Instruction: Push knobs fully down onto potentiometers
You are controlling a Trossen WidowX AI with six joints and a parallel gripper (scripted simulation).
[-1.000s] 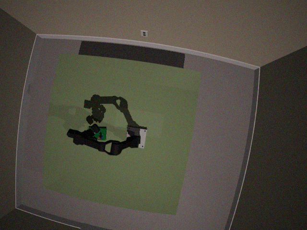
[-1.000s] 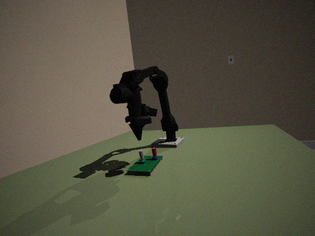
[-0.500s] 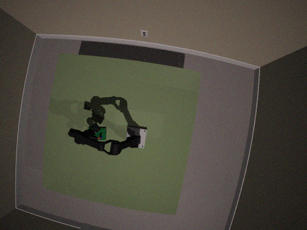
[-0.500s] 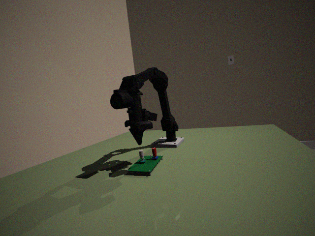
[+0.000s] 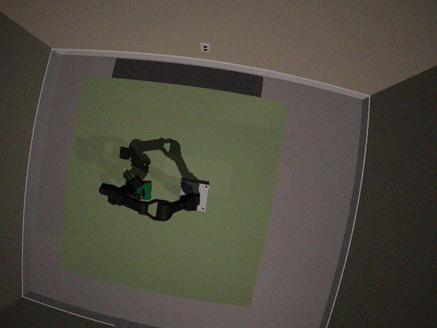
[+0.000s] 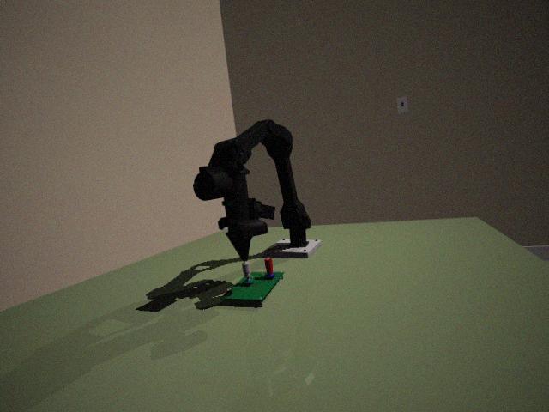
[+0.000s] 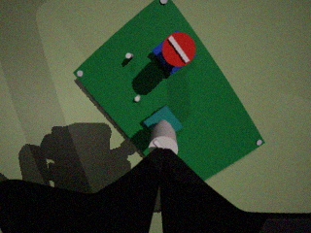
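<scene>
The grey knob is 20 mm below my gripper tip. Round my gripper tip: red knob: 40 mm behind, 40 mm to the left, 20 mm below.
</scene>
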